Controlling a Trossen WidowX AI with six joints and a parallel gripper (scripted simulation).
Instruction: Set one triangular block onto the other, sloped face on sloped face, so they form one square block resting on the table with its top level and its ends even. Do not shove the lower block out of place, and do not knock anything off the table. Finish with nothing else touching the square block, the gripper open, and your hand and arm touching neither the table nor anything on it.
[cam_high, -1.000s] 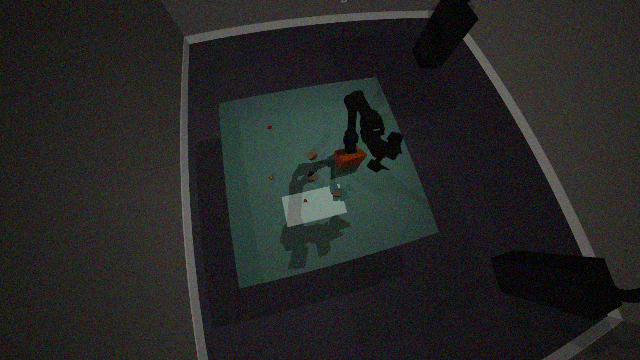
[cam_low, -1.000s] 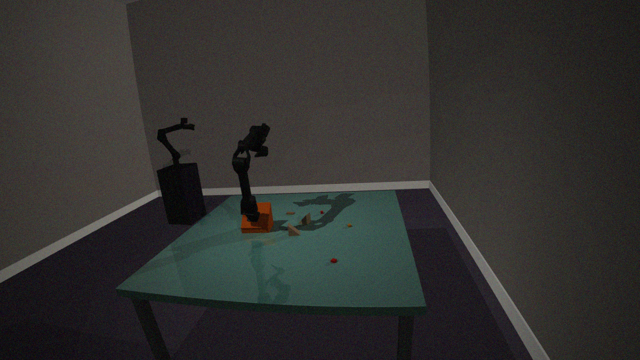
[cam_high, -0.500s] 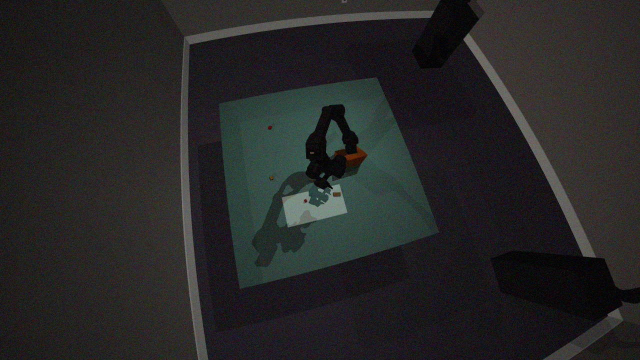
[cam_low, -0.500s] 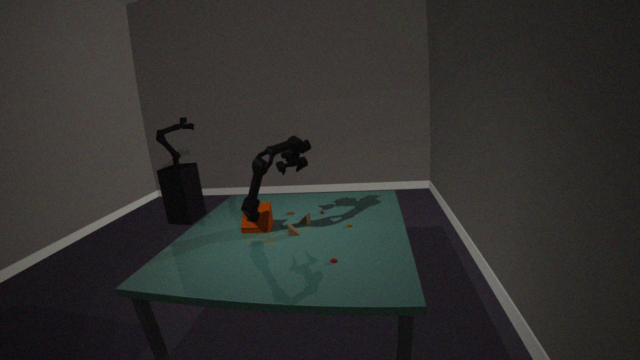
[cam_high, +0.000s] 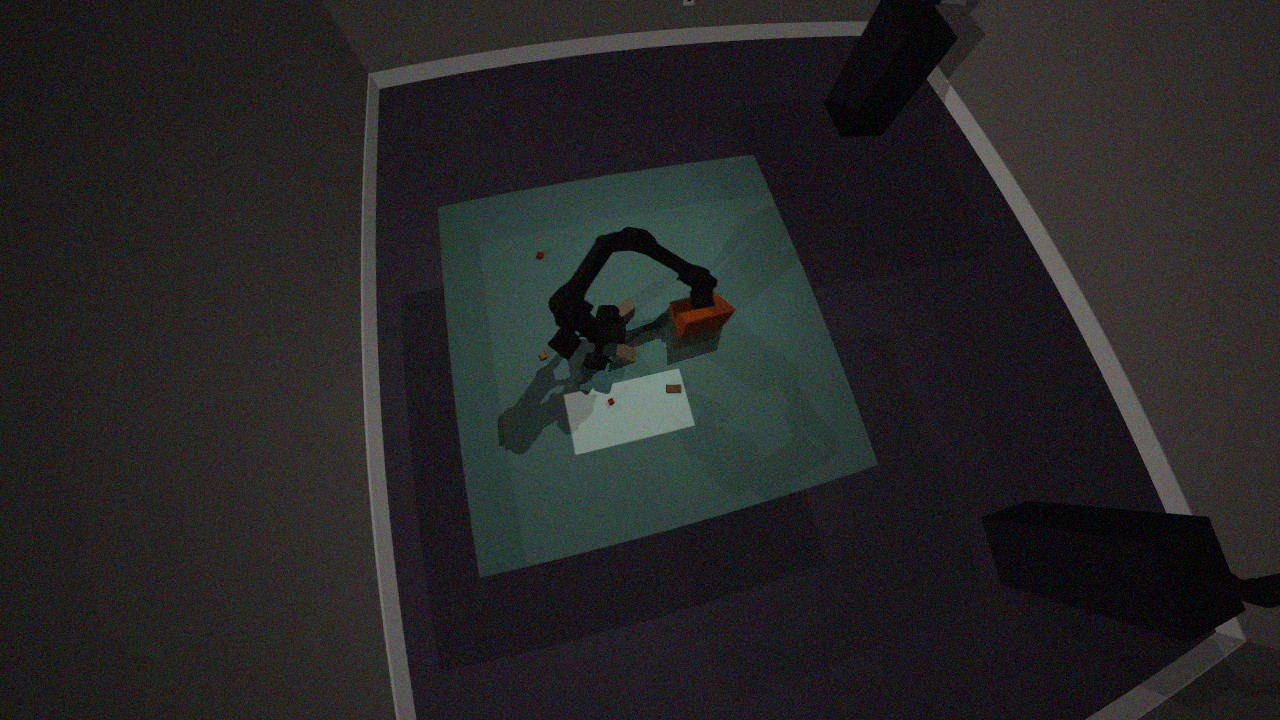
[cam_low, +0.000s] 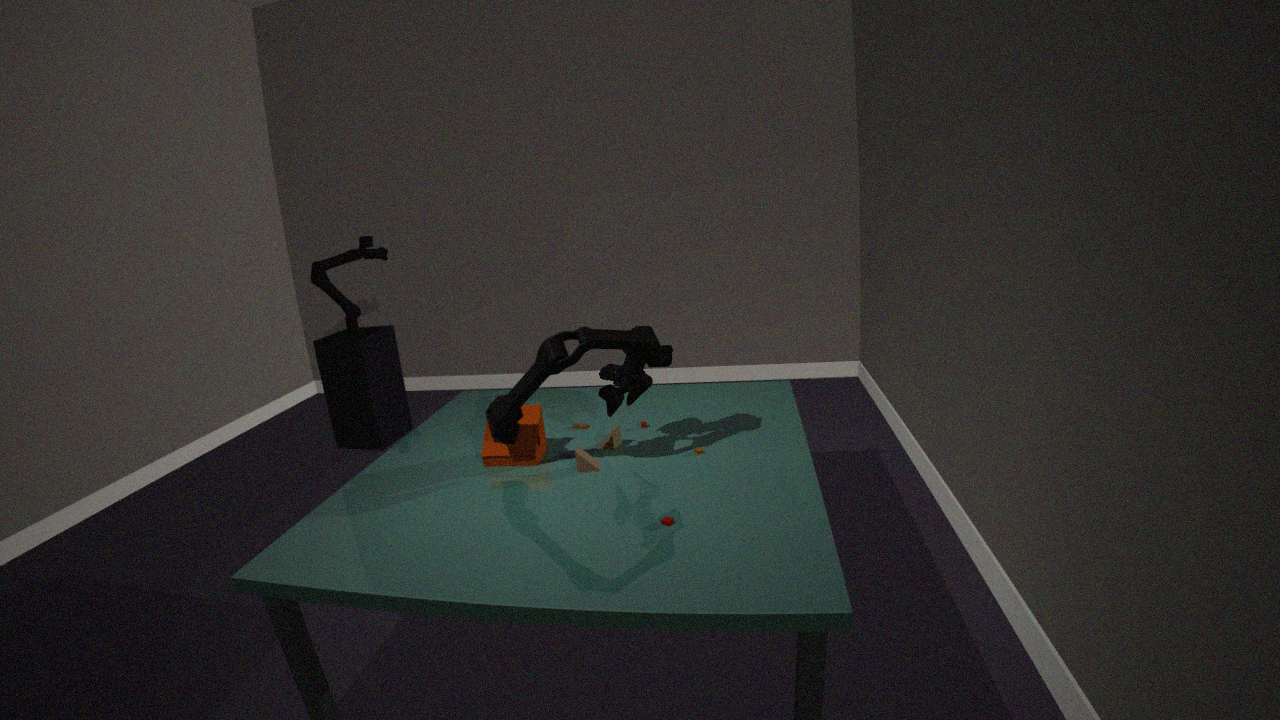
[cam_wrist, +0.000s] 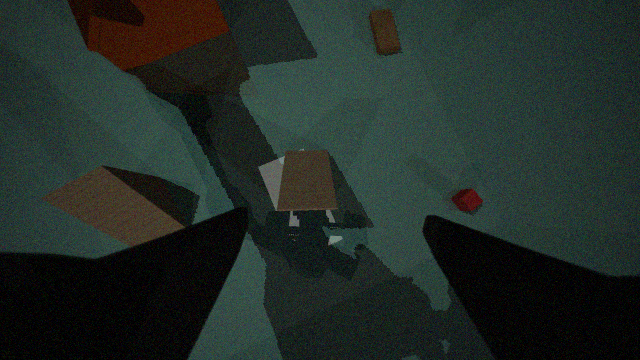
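Now: the small brown block 170 mm behind my gripper tip, 140 mm to the left of it and 110 mm below it. From my gripper tip the other things lie so: red cube (40 mm ahead, 140 mm to the left, 100 mm below).
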